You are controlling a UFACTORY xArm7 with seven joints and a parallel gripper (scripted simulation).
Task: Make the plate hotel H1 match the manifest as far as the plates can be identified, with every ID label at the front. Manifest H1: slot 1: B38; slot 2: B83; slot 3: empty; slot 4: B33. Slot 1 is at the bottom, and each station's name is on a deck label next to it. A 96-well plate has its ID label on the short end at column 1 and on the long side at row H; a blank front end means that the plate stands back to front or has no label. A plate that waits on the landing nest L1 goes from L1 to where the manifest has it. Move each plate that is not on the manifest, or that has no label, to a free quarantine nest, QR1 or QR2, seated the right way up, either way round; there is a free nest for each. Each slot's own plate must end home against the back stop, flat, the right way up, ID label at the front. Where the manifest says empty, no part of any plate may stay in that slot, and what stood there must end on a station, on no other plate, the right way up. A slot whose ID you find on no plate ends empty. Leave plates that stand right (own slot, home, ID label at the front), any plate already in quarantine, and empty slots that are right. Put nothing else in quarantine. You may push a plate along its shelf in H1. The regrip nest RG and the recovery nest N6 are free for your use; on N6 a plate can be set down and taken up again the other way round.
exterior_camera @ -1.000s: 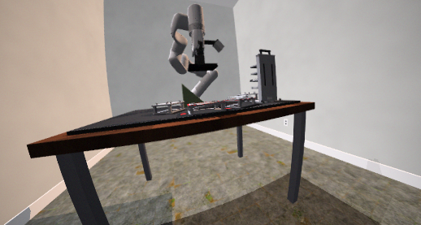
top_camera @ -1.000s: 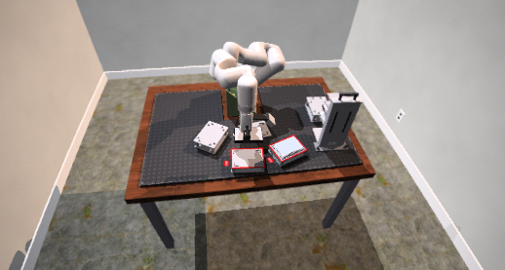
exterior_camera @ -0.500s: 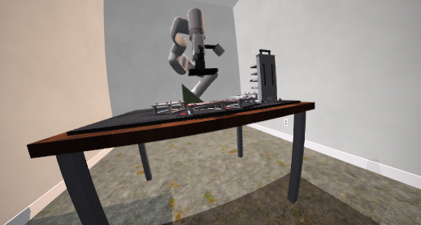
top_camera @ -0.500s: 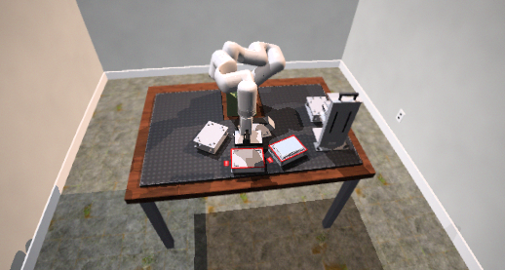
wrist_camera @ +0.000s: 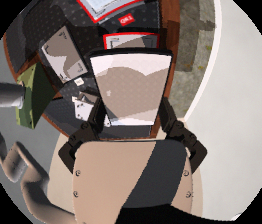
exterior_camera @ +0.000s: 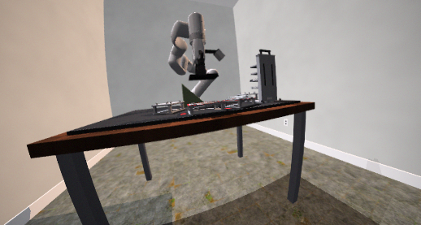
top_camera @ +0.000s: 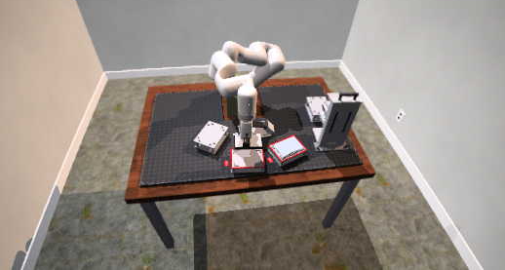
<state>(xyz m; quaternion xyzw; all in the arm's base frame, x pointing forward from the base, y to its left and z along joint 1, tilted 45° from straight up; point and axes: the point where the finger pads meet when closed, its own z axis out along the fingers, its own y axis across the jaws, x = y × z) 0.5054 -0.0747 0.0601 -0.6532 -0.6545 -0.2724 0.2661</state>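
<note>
Now: the QR1 deck label 170 mm below my hand, 130 mm to the left of it and 10 mm behind it. Round my hand: H1 deck label (570 mm to the left, 240 mm behind, 170 mm below); then plate (10 mm to the left, 10 mm below).
</note>
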